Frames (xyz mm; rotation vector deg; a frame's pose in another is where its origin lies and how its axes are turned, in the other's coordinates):
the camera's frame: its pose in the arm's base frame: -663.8 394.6 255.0 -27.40 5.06 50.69
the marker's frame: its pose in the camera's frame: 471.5 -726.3 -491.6 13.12 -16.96 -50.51
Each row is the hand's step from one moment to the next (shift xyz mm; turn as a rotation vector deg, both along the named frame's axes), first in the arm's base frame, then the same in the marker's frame.
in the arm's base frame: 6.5 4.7 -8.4 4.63 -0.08 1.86
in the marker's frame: 4.4 5.5 -9.3 4.94 -0.55 0.49
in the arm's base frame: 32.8 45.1 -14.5 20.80 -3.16 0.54
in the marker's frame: 31.3 45.1 -17.5 19.85 -4.18 -5.60
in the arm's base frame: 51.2 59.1 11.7 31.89 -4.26 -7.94
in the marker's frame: 57.2 54.5 4.0 28.14 -4.64 -16.88
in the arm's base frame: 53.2 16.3 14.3 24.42 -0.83 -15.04
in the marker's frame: 56.2 11.7 0.9 19.35 0.08 -21.18
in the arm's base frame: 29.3 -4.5 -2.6 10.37 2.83 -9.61
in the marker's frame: 27.1 -5.5 -11.1 7.62 3.62 -11.69
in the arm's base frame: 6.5 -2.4 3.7 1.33 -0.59 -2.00
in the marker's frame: 7.0 -3.2 1.5 0.69 -0.37 -2.34
